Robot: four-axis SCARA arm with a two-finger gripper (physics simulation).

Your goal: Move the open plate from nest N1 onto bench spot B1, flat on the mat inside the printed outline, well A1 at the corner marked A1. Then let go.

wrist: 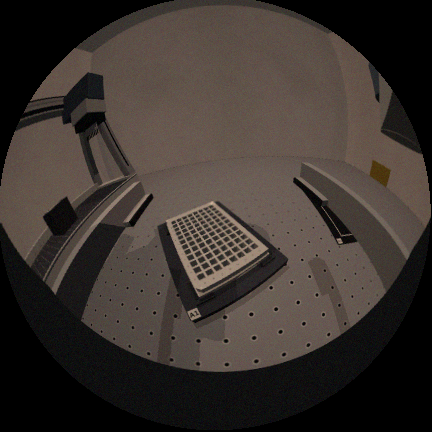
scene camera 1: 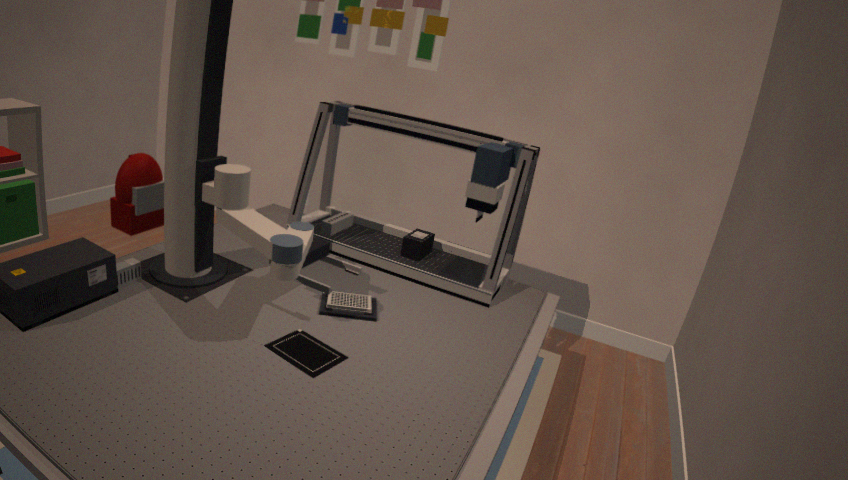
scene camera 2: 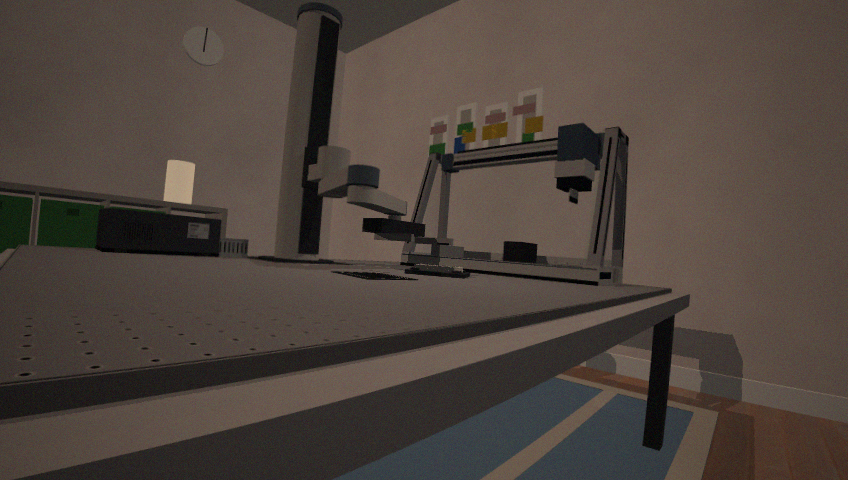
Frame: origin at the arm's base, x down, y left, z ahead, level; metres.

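Seen in the pictures: gripper, between the fingertips: [wrist: 221, 176] [scene camera 1: 346, 280] [scene camera 2: 433, 240]; arm's base, origin of its link: [scene camera 1: 188, 272].
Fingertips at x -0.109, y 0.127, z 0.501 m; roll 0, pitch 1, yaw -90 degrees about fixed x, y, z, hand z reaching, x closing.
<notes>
Offsets run from my fingertips to a thing's top centre. "pt": to the spot under its first point.
The pale open plate @(dz +0.006, dx +0.070, dy +0.025 m) [scene camera 1: 349, 301] [scene camera 2: 440, 268] [wrist: 215, 245] with its grid of wells sits flat on the dark nest N1 @(dz +0.005, dx +0.079, dy +0.025 m) [scene camera 1: 357, 316] [wrist: 230, 296]. The nest's A1 label @(pt dz -0.088, dx +0.084, dy +0.037 m) [wrist: 194, 314] shows at its near corner in the wrist view. My gripper [scene camera 1: 343, 280] [wrist: 221, 176] is open and empty. It hangs above and behind the plate, its fingers wide apart on either side in the wrist view. The black mat of B1 @(dz +0.038, dx +0.094, dy -0.242 m) [scene camera 1: 306, 352] [scene camera 2: 374, 275] [wrist: 332, 228] lies in front of the nest with its printed outline bare. A finger partly hides it in the wrist view.
A gantry frame [scene camera 1: 416, 122] stands behind the nest, with a dark block @(pt dz +0.049, dx -0.011, dy +0.388 m) [scene camera 1: 417, 244] [scene camera 2: 520, 251] [wrist: 60, 216] on its deck. A tool head @(pt dz +0.256, dx -0.324, dy +0.338 m) [scene camera 1: 491, 172] [scene camera 2: 575, 155] hangs at its right. The arm's column [scene camera 1: 182, 148] and a black box @(pt dz -0.536, dx -0.005, dy -0.557 m) [scene camera 1: 59, 279] stand at the left.
</notes>
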